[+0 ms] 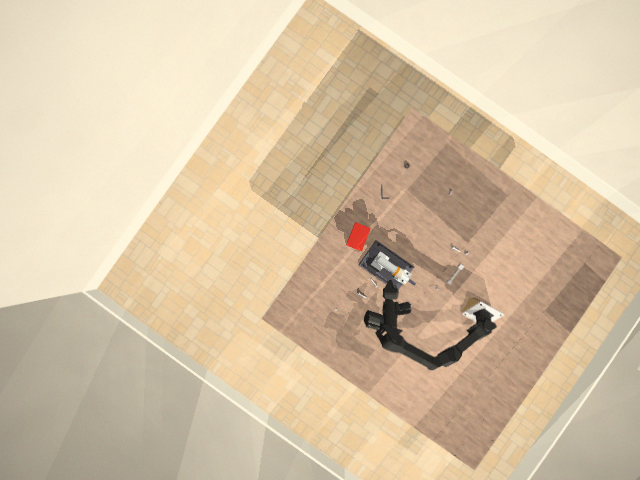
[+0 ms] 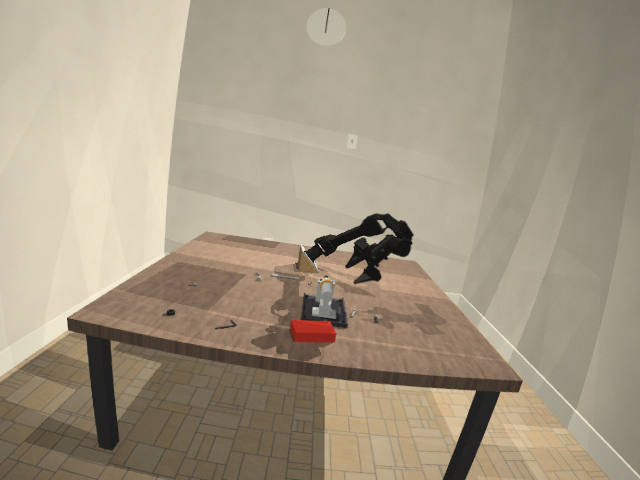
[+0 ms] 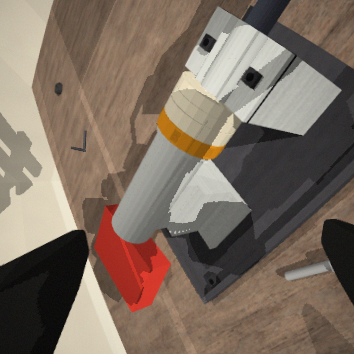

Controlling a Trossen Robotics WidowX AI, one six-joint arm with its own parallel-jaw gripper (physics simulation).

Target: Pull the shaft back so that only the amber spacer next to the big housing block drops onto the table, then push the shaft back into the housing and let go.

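Where they show: gripper, between the fingertips: (image 1: 390, 286) (image 2: 349, 275) (image 3: 205, 236); arm's base, origin of its link: (image 1: 483, 314) (image 2: 309, 256).
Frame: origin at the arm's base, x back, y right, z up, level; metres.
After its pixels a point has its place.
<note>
A dark base plate (image 1: 393, 253) (image 2: 338, 308) (image 3: 280, 185) carries a fat grey cylinder (image 1: 383, 263) (image 2: 325, 294) {y -0.058, x -0.470, z 0.008 m} (image 3: 155, 190) and a grey block with dark screws (image 1: 404, 277) {y -0.072, x -0.439, z 0.047 m} (image 3: 250, 65). Between them the amber spacer (image 1: 397, 271) {y -0.074, x -0.465, z 0.046 m} (image 2: 325, 281) {y -0.068, x -0.465, z 0.041 m} (image 3: 190, 141) {y -0.091, x -0.463, z 0.038 m} sits against the cylinder, and a cream ring section (image 3: 200, 107) {y -0.087, x -0.443, z 0.042 m} lies between it and the block. The dark shaft (image 1: 412, 282) {y -0.074, x -0.375, z 0.031 m} (image 3: 270, 14) {y -0.080, x -0.388, z 0.027 m} sticks out beyond the block; its inner part is hidden. My gripper (image 1: 391, 283) {y -0.149, x -0.462, z 0.073 m} (image 2: 349, 274) {y -0.149, x -0.462, z 0.073 m} (image 3: 205, 236) {y -0.149, x -0.462, z 0.073 m} is open and empty, above and to one side of the assembly.
A red box (image 1: 358, 236) {y -0.039, x -0.697, z -0.026 m} (image 2: 312, 331) {y -0.038, x -0.729, z -0.026 m} (image 3: 120, 255) {y -0.043, x -0.687, z -0.026 m} lies near the cylinder end. A bolt (image 1: 373, 283) {y -0.183, x -0.501, z -0.049 m} (image 2: 353, 313) {y -0.179, x -0.506, z -0.048 m} (image 3: 307, 271) {y -0.179, x -0.503, z -0.047 m} lies beside the base. A wrench (image 1: 455, 274) {y 0.088, x -0.194, z -0.051 m} (image 2: 285, 276) {y 0.089, x -0.197, z -0.050 m}, a hex key (image 1: 383, 193) {y 0.208, x -0.721, z -0.053 m} (image 2: 227, 325) {y 0.208, x -0.725, z -0.052 m} (image 3: 84, 145) {y 0.189, x -0.699, z -0.054 m} and a nut (image 1: 406, 164) {y 0.395, x -0.707, z -0.050 m} (image 2: 171, 312) {y 0.387, x -0.711, z -0.046 m} (image 3: 58, 89) {y 0.380, x -0.697, z -0.048 m} lie farther off.
</note>
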